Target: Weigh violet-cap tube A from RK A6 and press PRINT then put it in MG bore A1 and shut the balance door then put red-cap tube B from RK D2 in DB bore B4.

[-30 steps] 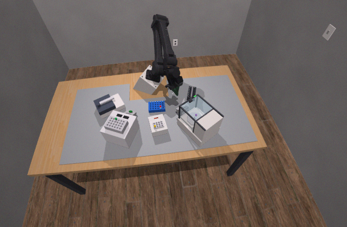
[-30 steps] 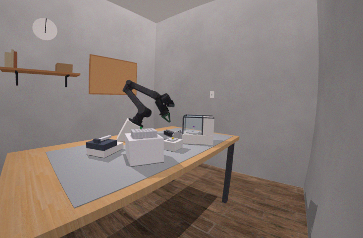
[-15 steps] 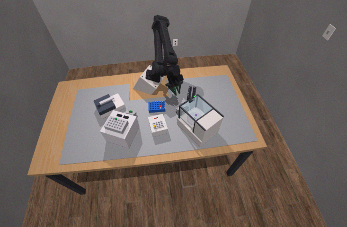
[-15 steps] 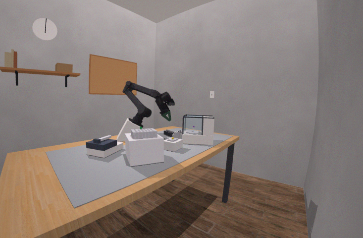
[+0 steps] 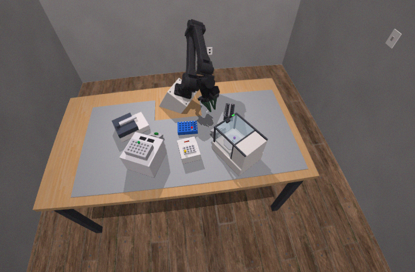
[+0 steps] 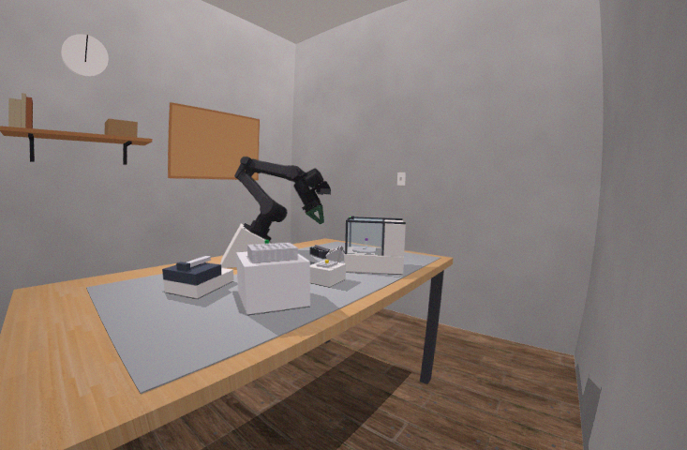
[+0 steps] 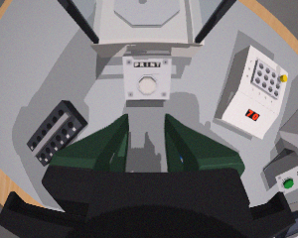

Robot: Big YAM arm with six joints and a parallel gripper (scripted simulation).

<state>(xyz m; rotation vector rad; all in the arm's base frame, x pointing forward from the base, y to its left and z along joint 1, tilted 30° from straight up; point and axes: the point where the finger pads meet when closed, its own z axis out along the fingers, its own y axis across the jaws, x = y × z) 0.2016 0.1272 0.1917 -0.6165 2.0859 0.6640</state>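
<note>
Now: hand 13 cm short of the balance door, 11 cm to the right of it and 2 cm below it. The rest, counted from my hand: dry block (17 cm ahead, 13 cm to the right, 16 cm below); tube rack (16 cm to the right, 18 cm below); magnet block (15 cm behind, 12 cm to the left, 17 cm below).
</note>
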